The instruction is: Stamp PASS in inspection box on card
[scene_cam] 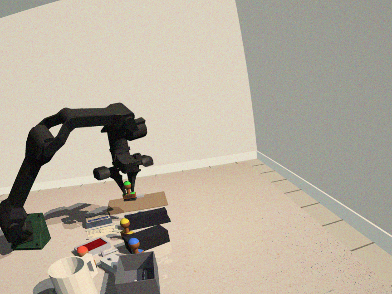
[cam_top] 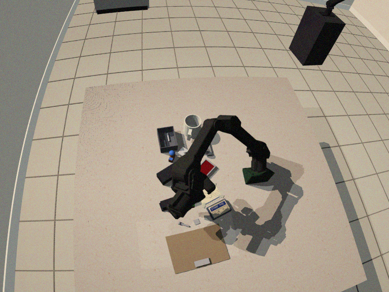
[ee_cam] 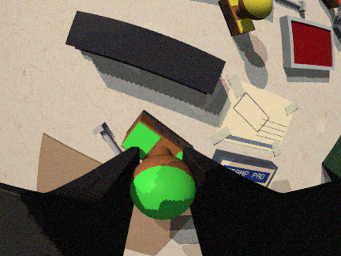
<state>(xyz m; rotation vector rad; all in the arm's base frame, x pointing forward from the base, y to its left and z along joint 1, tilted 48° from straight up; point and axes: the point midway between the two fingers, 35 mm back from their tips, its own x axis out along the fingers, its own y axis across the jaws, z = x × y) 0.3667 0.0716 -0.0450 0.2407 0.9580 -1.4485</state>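
Right now the cream card is 11 cm behind my gripper tip, 4 cm to the right of it and 10 cm below it. The rest, counted from my gripper tip: yellow stamp (2 cm behind, 12 cm to the right, 8 cm below); green stamp (right at my gripper tip); blue-labelled tin (13 cm behind, 3 cm to the left, 8 cm below).
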